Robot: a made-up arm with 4 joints. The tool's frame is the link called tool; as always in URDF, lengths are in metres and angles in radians.
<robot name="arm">
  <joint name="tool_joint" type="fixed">
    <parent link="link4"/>
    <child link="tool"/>
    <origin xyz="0.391 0.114 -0.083" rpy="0 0 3.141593"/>
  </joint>
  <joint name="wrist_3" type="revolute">
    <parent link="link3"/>
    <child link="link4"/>
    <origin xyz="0.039 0.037 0.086" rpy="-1.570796 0 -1.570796"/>
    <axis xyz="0 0 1"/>
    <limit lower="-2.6" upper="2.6"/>
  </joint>
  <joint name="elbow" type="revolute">
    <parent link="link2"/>
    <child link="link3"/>
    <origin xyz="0.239 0.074 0.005" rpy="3.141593 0 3.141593"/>
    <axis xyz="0 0 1"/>
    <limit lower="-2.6" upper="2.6"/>
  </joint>
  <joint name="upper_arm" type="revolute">
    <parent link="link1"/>
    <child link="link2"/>
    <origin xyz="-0.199 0.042 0.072" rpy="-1.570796 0 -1.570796"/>
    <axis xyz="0 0 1"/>
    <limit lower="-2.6" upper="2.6"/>
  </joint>
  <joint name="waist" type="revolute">
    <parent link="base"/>
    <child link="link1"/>
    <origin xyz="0 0 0.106" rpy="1.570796 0 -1.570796"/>
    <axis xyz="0 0 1"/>
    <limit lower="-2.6" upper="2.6"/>
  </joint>
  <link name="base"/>
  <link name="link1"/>
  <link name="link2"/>
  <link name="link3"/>
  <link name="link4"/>
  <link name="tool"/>
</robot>
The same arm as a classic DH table. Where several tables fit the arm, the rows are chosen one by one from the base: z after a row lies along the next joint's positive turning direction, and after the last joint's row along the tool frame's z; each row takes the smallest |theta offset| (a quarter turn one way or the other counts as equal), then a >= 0, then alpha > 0; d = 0 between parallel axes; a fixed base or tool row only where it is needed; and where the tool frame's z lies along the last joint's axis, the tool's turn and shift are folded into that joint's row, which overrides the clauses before.
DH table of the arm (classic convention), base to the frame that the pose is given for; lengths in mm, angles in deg. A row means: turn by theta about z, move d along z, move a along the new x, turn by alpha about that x. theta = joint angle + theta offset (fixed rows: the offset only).
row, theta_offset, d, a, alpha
base (fixed), -90.00, 106.0, 0.0, 90.00
waist, 90.00, 72.0, 42.0, 90.00
upper_arm, 17.20, 0.0, -250.2, 180.00
elbow, -72.80, 280.0, -37.0, -90.00
wrist_3, 16.25, 0.0, 407.3, 0.00
tool (fixed), 163.75, -44.0, 0.0, 0.00
Joint limits (deg, base to tool): -148.97..148.97 -148.97..148.97 -148.97..148.97 -148.97..148.97

